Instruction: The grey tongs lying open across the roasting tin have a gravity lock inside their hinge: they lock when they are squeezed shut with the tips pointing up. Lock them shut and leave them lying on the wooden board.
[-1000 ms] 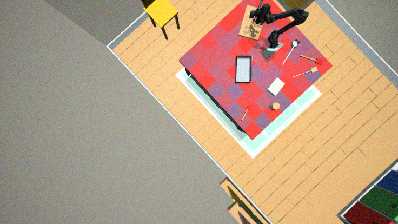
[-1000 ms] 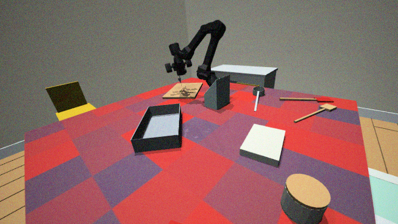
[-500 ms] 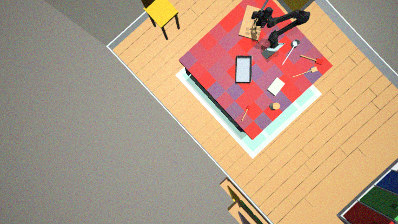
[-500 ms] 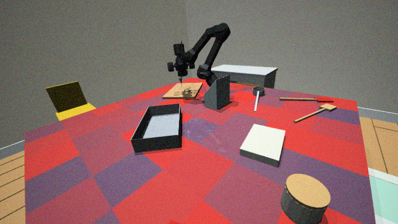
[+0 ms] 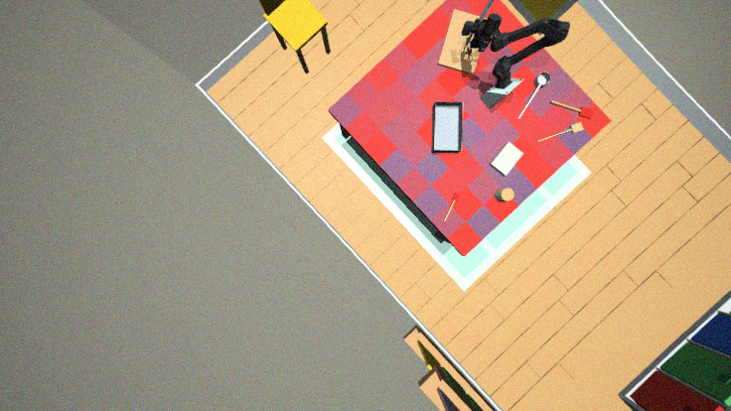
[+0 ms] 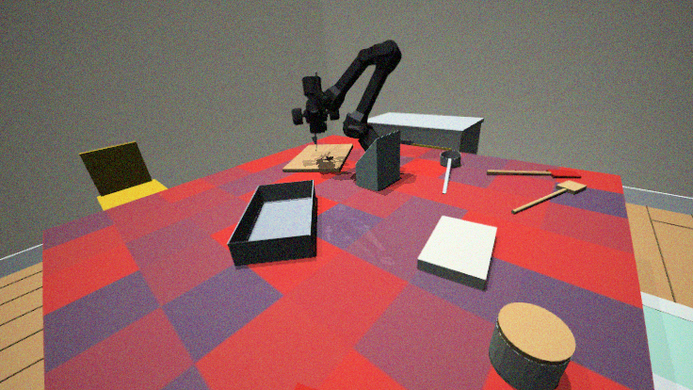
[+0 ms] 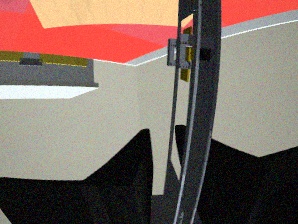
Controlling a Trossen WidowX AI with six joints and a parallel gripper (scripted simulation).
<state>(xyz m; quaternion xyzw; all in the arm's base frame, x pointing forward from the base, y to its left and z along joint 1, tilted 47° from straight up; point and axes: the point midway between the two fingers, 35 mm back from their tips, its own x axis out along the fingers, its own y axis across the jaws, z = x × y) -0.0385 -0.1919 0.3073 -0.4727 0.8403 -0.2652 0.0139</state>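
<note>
The wooden board is 170 mm below my gripper tip. Round my gripper tip: white block (760 mm to the left, 240 mm ahead, 160 mm below); then grey roasting tin (430 mm ahead, 370 mm to the left, 150 mm below).
</note>
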